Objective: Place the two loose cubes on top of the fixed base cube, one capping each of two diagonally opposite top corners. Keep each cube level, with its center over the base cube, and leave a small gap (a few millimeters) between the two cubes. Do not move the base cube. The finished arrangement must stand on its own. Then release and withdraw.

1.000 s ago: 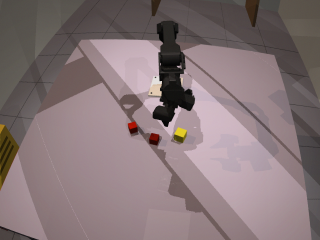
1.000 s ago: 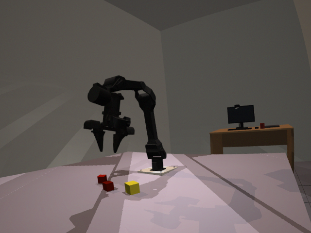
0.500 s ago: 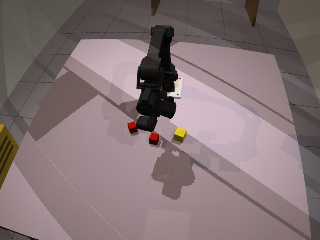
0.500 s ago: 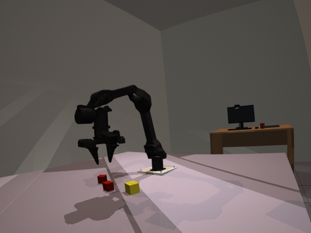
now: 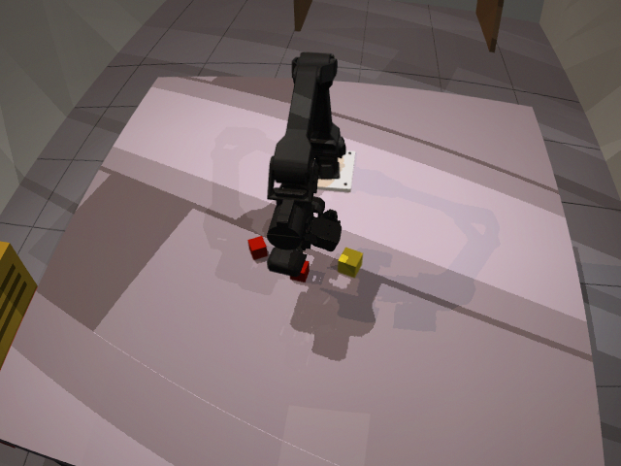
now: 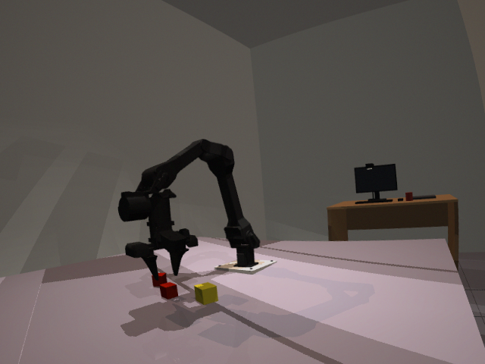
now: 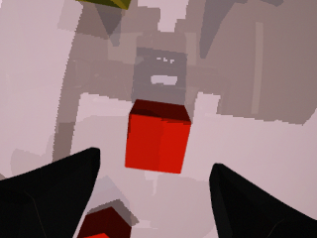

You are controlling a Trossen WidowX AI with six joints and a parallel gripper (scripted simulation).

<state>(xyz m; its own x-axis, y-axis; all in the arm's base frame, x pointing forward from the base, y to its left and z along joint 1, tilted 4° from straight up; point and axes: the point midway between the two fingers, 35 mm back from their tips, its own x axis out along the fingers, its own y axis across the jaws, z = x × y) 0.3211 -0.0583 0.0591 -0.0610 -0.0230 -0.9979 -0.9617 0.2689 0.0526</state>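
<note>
Right now my gripper tip is 2 cm past the yellow base cube, 11 cm to the right of it and 3 cm above it.
</note>
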